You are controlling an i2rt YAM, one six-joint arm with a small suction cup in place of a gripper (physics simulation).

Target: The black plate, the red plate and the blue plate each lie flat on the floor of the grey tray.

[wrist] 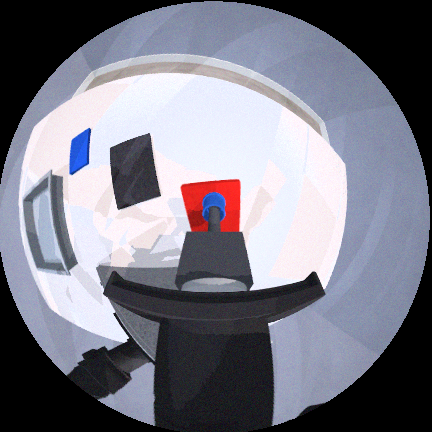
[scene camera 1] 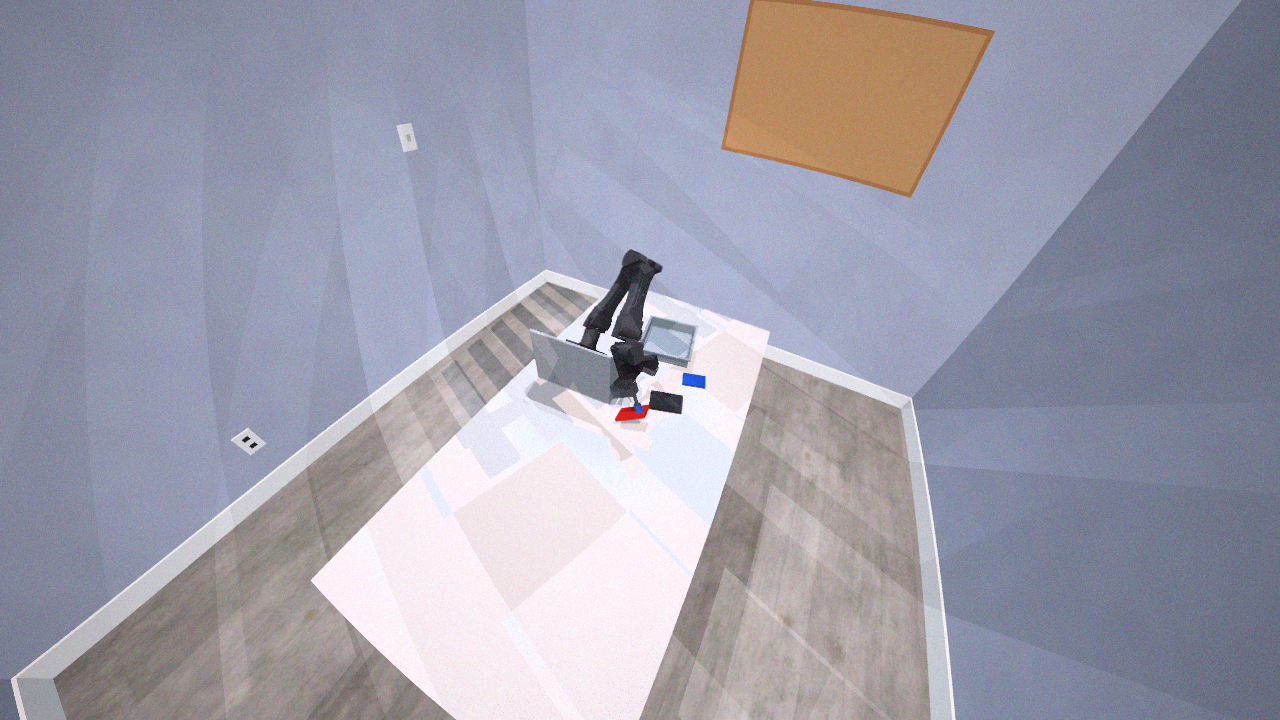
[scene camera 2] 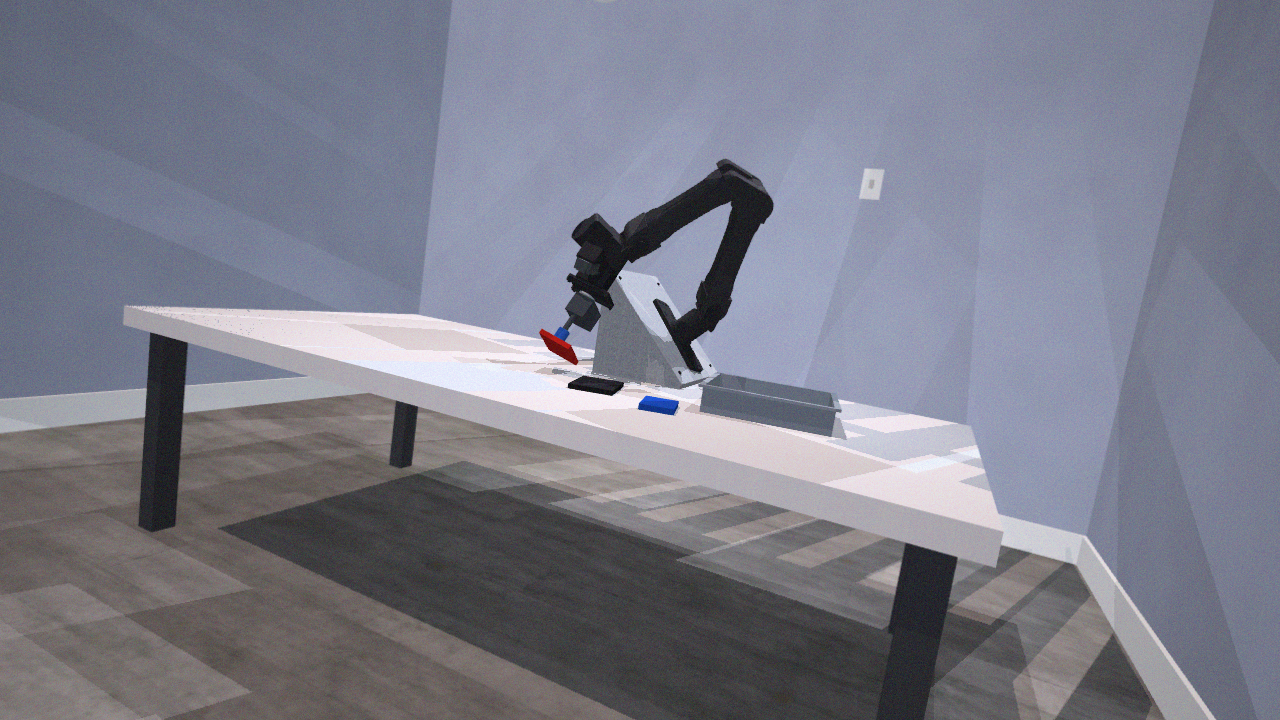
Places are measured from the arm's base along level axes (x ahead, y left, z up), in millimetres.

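Pixels of known places: hand, tool point: [wrist: 213,197] [scene camera 1: 640,413] [scene camera 2: 554,344]; arm's base, link origin: [wrist: 142,347] [scene camera 2: 676,336].
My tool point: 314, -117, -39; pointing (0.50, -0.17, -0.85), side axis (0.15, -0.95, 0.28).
Ahead of a thing's pixels: the offset from my tool point to its middle, as dx, dy, dz. Level surfaces: height alone.
My suction cup [scene camera 1: 638,408] [scene camera 2: 562,333] [wrist: 214,206], a small blue cup, is shut on the red plate @(-26, -6, -8) [scene camera 1: 629,414] [scene camera 2: 556,346] [wrist: 230,192]. The red plate hangs tilted above the table. The black plate @(+33, +140, -55) [scene camera 1: 665,402] [scene camera 2: 596,385] [wrist: 135,171] lies flat on the table beside it. The smaller blue plate @(+75, +303, -55) [scene camera 1: 693,380] [scene camera 2: 658,405] [wrist: 80,151] lies flat on the table between the black plate and the tray. The grey tray @(-114, +436, -35) [scene camera 1: 689,362] [scene camera 2: 769,409] [wrist: 63,225] stands near the arm's base; in scene camera 1 its visible floor holds no plate.
A grey slanted mount [scene camera 1: 570,365] [scene camera 2: 617,344] carries the arm and stands upright beside the plates and the tray. All stand on a white table @(dz -60) [scene camera 1: 554,537] [scene camera 2: 716,452]. The table's long edge runs near the blue plate.
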